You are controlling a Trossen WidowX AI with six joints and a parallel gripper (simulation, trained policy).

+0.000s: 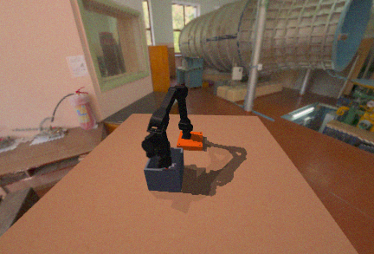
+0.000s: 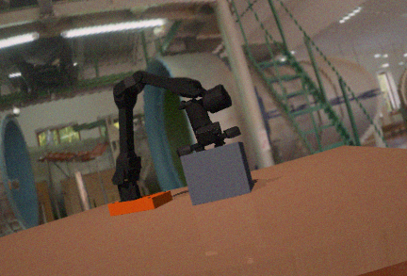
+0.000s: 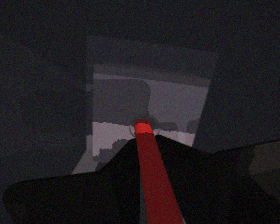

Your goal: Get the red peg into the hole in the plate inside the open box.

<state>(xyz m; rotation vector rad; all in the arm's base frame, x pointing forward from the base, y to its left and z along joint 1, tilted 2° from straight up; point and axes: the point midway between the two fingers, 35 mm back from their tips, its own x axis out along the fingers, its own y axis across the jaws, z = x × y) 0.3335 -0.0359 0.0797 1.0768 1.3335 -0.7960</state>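
My gripper tip is 20 mm below the red peg. The rest, counted from my gripper tip: plate: 30 mm below, 10 mm to the right.
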